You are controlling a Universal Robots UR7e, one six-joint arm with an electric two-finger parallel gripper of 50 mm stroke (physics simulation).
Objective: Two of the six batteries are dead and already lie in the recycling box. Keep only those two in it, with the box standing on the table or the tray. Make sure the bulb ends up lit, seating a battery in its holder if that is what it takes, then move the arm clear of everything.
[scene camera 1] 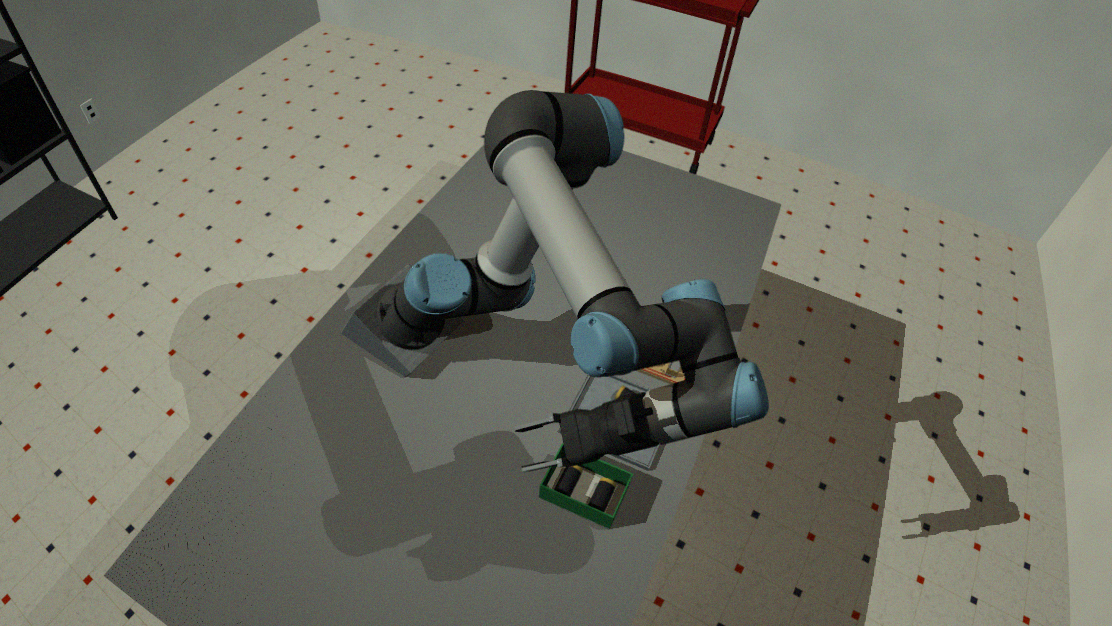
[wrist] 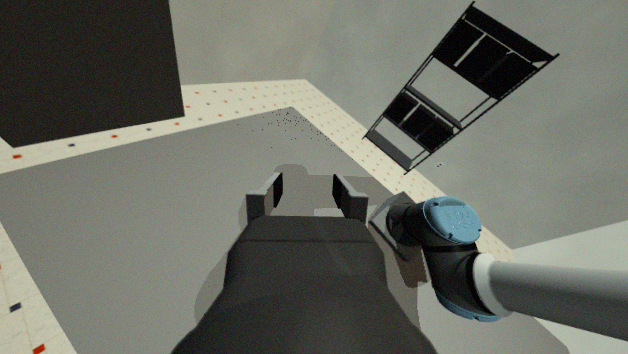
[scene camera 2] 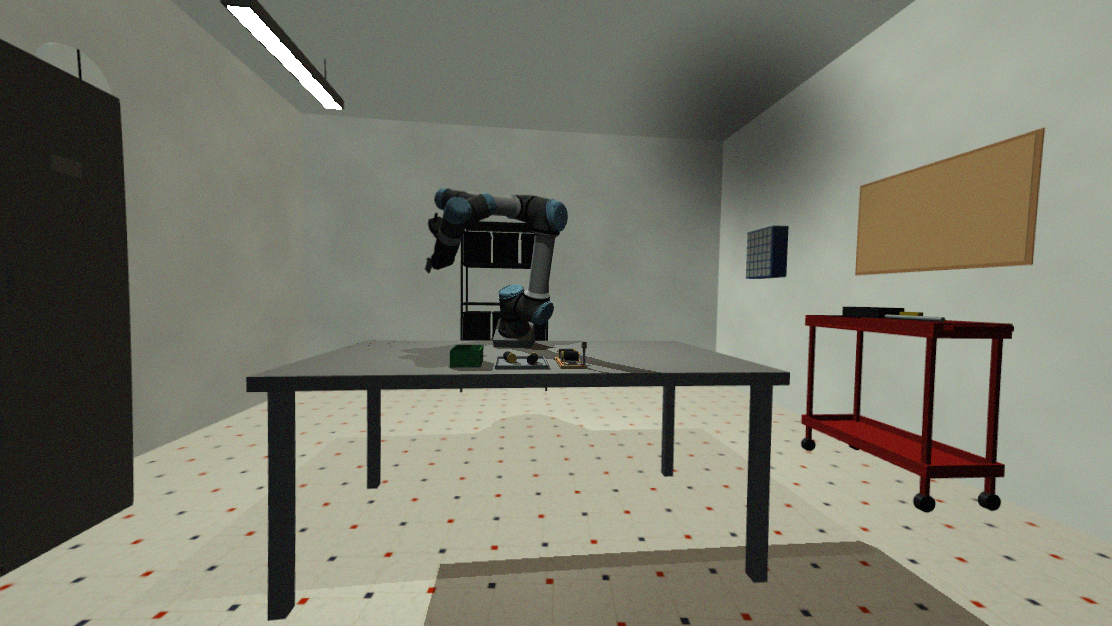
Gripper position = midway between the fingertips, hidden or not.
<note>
In view: the gripper [scene camera 1: 522, 449], a green recycling box [scene camera 2: 461, 356] and a grey tray [scene camera 1: 597, 390].
The gripper also shows in the wrist view [wrist: 307, 184]. The wrist view does not show the grey tray: it is out of frame.
</note>
